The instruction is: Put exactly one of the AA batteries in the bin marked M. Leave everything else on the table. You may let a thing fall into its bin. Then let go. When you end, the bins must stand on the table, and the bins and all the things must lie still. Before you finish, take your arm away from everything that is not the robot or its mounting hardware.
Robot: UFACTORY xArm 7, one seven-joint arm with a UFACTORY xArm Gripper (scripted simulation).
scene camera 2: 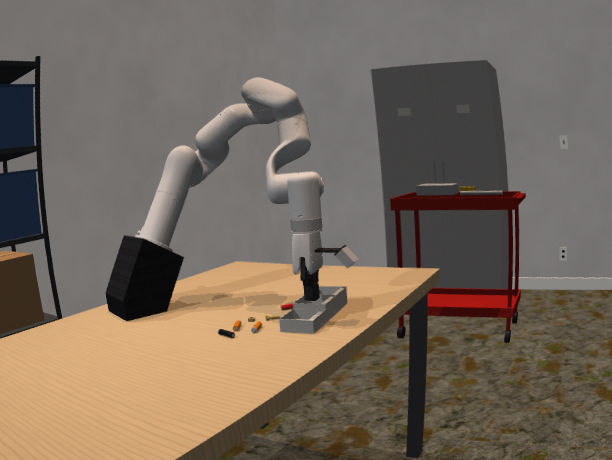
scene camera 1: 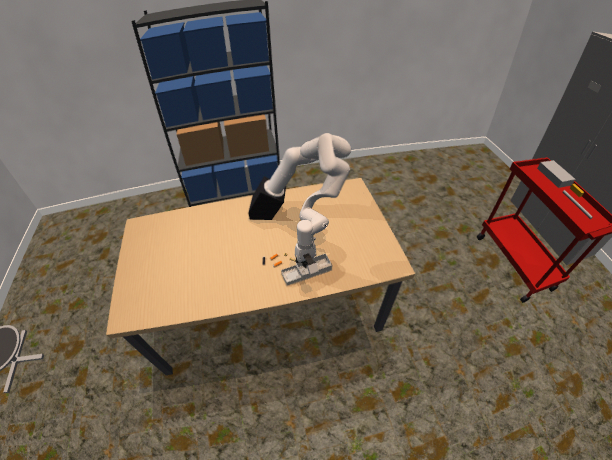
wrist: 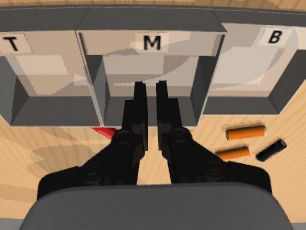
A tray shows in scene camera 2, in scene camera 1 and in the wrist view [253,78]. One and the same spot on the tray: [scene camera 2: 303,318] is [scene camera 1: 297,270].
